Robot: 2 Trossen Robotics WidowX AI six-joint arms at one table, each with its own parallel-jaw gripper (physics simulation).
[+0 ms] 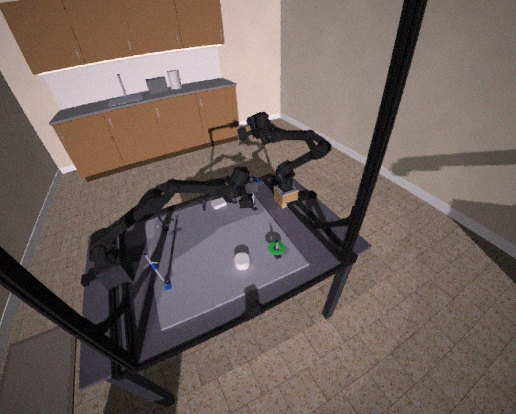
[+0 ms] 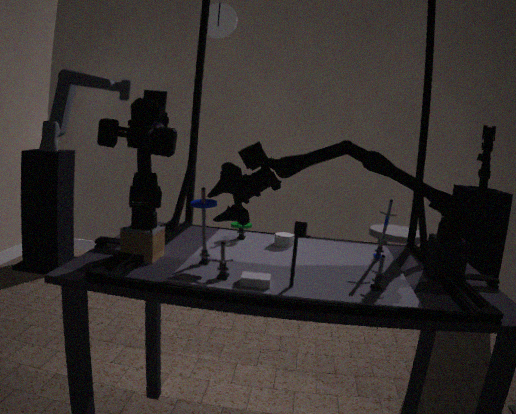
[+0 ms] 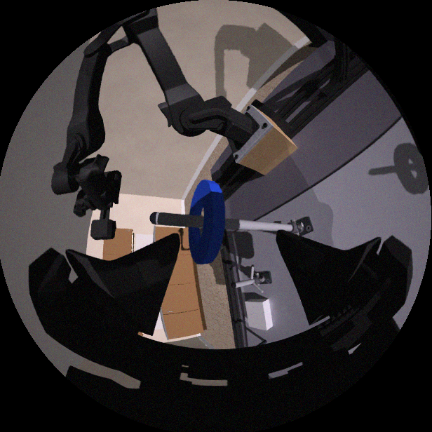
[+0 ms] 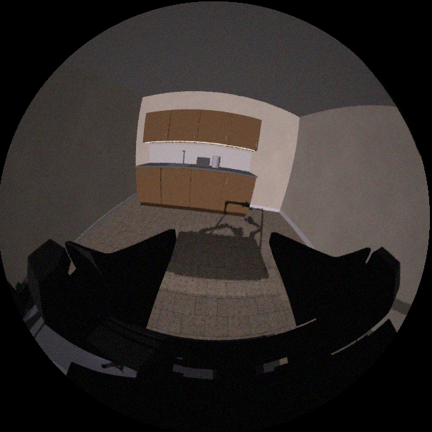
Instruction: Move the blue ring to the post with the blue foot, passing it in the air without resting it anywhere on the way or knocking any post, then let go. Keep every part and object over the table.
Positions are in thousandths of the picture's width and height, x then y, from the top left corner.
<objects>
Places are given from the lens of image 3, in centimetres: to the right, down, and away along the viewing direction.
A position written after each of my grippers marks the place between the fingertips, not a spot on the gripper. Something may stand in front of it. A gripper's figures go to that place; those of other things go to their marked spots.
my left gripper (image 3: 531, 550): 1, 2, 10
my right gripper (image 3: 267, 499): -30, -1, 30
</objects>
